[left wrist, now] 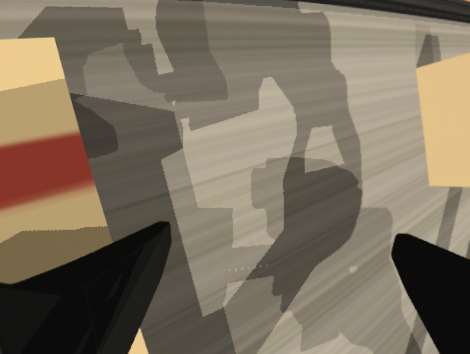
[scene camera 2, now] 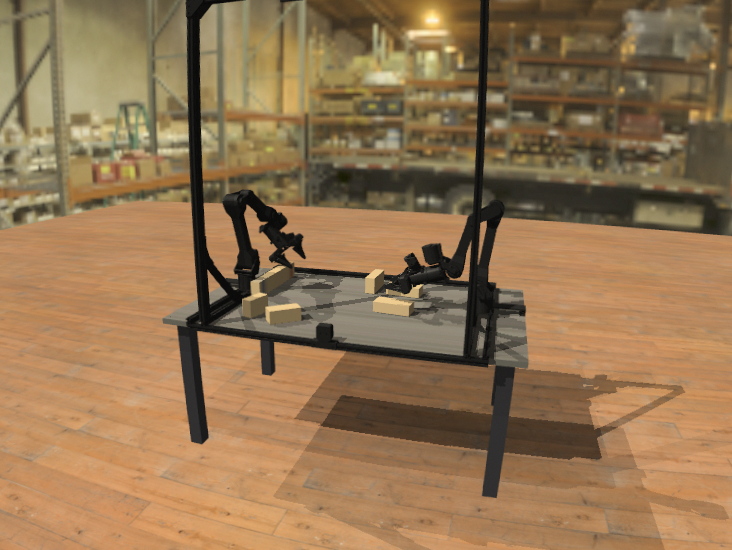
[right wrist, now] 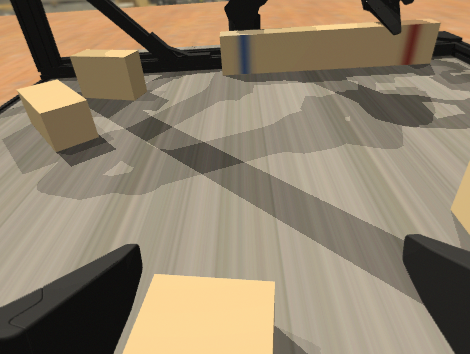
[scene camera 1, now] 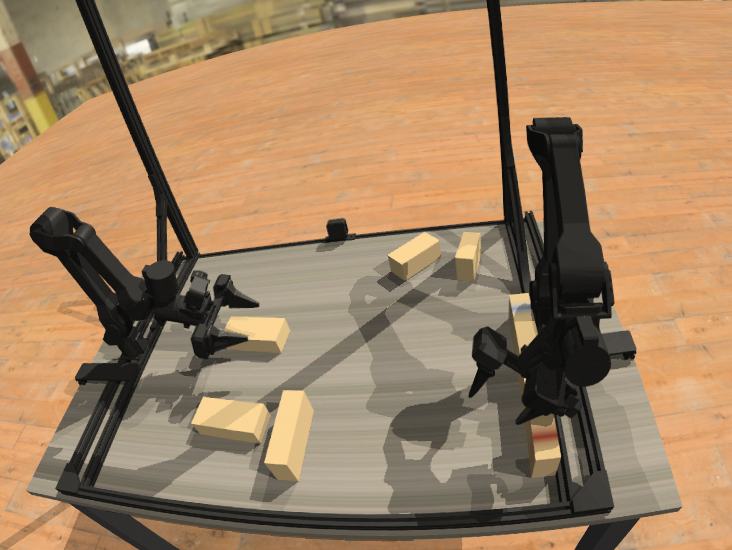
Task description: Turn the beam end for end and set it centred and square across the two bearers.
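Where they show: left gripper, fingertip midpoint: (left wrist: 281, 238) (scene camera 2: 298, 263) (right wrist: 402, 20) (scene camera 1: 493, 409); right gripper, fingertip midpoint: (scene camera 2: 387, 283) (right wrist: 269, 251) (scene camera 1: 253, 321); left arm's base, link origin: (scene camera 2: 247, 288); right arm's base, link origin: (scene camera 2: 483, 311) (scene camera 1: 135, 349).
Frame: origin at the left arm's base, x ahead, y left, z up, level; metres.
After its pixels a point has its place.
Note:
The long pale beam (scene camera 1: 523, 328) {x 0.061, y 0.047, z 0.044 m} (scene camera 2: 273, 279) {x 0.076, y 0.085, z 0.022 m} (left wrist: 35, 110) {x 0.065, y 0.285, z 0.044 m} (right wrist: 325, 50) {x 0.076, y 0.130, z 0.012 m} lies along the rail at the right of scene camera 1, its blue band at the far end and red band at the near end. My left gripper (scene camera 1: 495, 408) {x 0.132, y 0.221, z 0.061 m} (left wrist: 281, 238) {x 0.132, y 0.221, z 0.061 m} is open above the table beside the beam, nearer its red end; one finger overlaps the beam in the left wrist view. My right gripper (scene camera 1: 253, 322) {x 0.565, y 0.001, z 0.072 m} (right wrist: 269, 251) {x 0.565, y 0.001, z 0.072 m} is open by a short block (scene camera 1: 266, 332) {x 0.561, y -0.018, z 0.019 m} (scene camera 2: 392, 306) {x 0.601, y -0.065, z 0.010 m} (right wrist: 200, 320) {x 0.556, y -0.030, z 0.019 m}. Which short blocks are the bearers I cannot tell.
Two blocks (scene camera 1: 230, 418) {x 0.585, y 0.194, z 0.019 m} (scene camera 1: 288, 434) {x 0.455, y 0.240, z 0.044 m} lie at the near left in scene camera 1. Two more (scene camera 1: 414, 254) {x 0.260, y -0.213, z 0.028 m} (scene camera 1: 467, 257) {x 0.147, y -0.165, z 0.044 m} lie at the far right. The black frame's post (scene camera 1: 502, 118) {x 0.034, y -0.335, z 0.275 m} rises behind them, and a small black box (scene camera 1: 337, 228) {x 0.453, y -0.357, z 0.022 m} sits on the far rail.

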